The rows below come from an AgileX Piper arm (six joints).
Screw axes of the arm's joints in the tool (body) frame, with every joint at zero. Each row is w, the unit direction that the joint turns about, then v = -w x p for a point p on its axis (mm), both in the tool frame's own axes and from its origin. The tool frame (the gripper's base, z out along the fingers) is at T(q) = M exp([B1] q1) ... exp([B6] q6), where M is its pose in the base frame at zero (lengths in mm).
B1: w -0.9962 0 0.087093 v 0 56.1 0
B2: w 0 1 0 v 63.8 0 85
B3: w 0 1 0 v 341.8 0 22
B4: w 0 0 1 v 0 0 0
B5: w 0 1 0 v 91 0 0
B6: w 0 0 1 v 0 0 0
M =
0.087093 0 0.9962 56.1
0 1 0 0
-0.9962 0 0.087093 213.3
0 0 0 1
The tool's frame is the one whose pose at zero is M.
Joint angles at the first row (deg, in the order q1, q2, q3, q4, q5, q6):
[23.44 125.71 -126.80 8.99 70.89 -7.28]
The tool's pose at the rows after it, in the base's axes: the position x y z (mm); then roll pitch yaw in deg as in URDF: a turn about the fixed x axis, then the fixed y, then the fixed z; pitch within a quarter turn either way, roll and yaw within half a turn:
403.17 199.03 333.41 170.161 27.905 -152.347
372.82 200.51 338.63 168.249 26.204 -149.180
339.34 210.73 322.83 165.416 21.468 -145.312
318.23 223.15 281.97 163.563 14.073 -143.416
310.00 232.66 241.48 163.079 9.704 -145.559
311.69 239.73 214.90 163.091 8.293 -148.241
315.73 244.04 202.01 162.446 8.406 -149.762
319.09 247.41 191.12 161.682 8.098 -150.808
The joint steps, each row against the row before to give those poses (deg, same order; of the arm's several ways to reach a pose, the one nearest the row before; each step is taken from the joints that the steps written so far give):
[0.51 -8.63 6.95 3.25 0.00 -0.12]
[1.31 -5.92 8.16 2.74 0.20 -2.70]
[2.78 -4.37 9.78 2.92 0.19 -2.29]
[2.91 -0.13 8.90 1.01 -1.27 -0.03]
[1.96 1.86 6.26 0.07 -4.79 2.64]
[0.86 2.57 2.21 0.10 -4.27 2.32]
[0.11 1.78 0.33 0.97 -2.51 0.41]
[0.00 1.65 0.00 1.10 -1.51 0.00]

